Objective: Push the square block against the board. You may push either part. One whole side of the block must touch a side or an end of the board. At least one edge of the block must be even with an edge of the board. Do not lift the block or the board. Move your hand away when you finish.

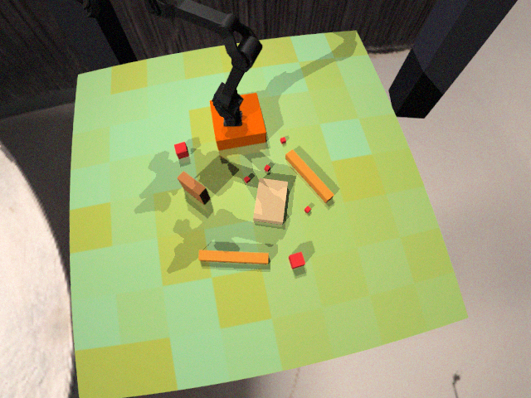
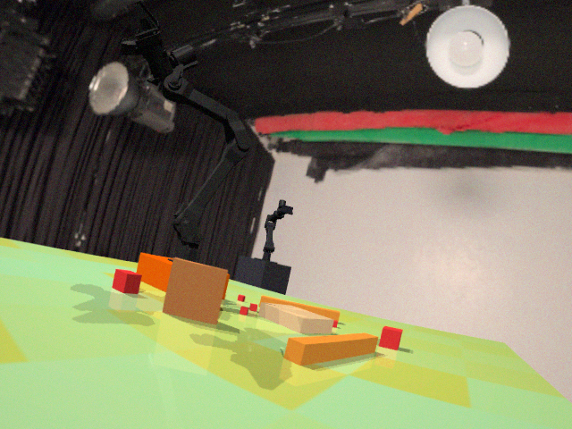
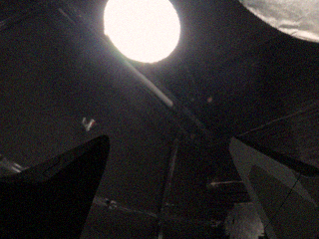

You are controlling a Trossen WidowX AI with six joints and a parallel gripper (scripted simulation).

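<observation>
Right now the brown square block is 27 cm ahead of my gripper tip, 22 cm to the left of it and 61 cm below it. Also, from my gripper tip: pale flat board: 30 cm ahead, 48 cm to the left, 64 cm below.
</observation>
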